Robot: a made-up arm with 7 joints.
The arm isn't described. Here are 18 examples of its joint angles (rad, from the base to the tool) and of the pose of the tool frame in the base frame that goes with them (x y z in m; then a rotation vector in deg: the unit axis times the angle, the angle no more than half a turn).
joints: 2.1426 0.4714 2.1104 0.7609 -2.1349 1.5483 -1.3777
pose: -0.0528 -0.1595 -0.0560 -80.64 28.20 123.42
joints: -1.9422 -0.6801 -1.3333 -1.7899 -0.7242 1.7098 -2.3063
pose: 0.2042 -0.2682 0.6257 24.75 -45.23 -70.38
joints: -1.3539 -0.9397 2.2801 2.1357 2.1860 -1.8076 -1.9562
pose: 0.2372 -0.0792 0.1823 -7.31 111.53 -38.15
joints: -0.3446 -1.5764 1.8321 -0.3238 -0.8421 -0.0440 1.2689
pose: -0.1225 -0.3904 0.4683 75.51 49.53 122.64
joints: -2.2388 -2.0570 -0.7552 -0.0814 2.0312 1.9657 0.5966
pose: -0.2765 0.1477 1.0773 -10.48 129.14 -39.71
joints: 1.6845 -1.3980 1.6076 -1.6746 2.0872 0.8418 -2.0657
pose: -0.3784 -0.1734 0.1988 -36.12 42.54 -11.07
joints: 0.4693 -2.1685 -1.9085 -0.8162 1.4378 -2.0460 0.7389
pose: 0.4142 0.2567 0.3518 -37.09 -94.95 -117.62
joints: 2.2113 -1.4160 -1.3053 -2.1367 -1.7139 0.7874 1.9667
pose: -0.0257 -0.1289 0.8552 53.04 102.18 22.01
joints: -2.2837 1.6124 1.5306 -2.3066 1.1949 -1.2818 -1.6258
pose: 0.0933 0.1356 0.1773 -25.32 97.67 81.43
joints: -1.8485 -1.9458 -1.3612 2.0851 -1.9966 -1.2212 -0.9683
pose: -0.2989 -0.2031 0.3857 -98.98 47.06 -120.96
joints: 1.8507 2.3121 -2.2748 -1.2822 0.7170 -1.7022 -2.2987
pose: 0.1152 0.1547 0.5413 31.43 5.15 73.10
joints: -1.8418 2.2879 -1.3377 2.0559 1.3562 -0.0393 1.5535
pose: -0.4059 -0.1265 0.7276 -34.41 136.12 95.52
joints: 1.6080 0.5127 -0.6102 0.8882 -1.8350 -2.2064 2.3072
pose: -0.0660 0.1506 0.4372 89.86 -26.66 6.47
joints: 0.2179 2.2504 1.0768 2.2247 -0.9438 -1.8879 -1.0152
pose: 0.2999 -0.0900 0.2529 -52.17 -78.42 -28.05
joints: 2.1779 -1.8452 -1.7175 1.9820 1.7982 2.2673 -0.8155
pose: 0.5774 -0.2452 0.2595 120.46 -76.63 -78.57
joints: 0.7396 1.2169 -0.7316 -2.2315 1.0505 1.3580 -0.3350
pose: 0.0455 0.4121 -0.1153 13.26 9.15 -109.85
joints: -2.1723 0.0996 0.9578 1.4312 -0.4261 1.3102 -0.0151
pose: 0.1869 -0.3893 0.5365 -0.05 154.01 37.25
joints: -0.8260 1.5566 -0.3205 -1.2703 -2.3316 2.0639 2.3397
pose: 0.1259 -0.3581 0.3958 114.86 117.09 68.62
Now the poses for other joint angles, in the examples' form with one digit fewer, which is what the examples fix.
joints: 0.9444 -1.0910 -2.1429 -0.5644 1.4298 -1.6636 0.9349
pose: 0.409 0.138 0.551 36.9 128.4 45.1
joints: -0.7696 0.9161 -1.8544 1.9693 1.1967 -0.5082 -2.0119
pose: 0.029 0.161 0.496 -152.4 13.5 64.7
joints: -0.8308 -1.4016 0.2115 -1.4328 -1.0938 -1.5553 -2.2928
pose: -0.060 0.254 0.764 -6.7 -156.4 5.1
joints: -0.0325 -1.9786 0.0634 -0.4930 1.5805 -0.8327 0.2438
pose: 0.130 -0.192 0.793 61.1 50.4 122.0
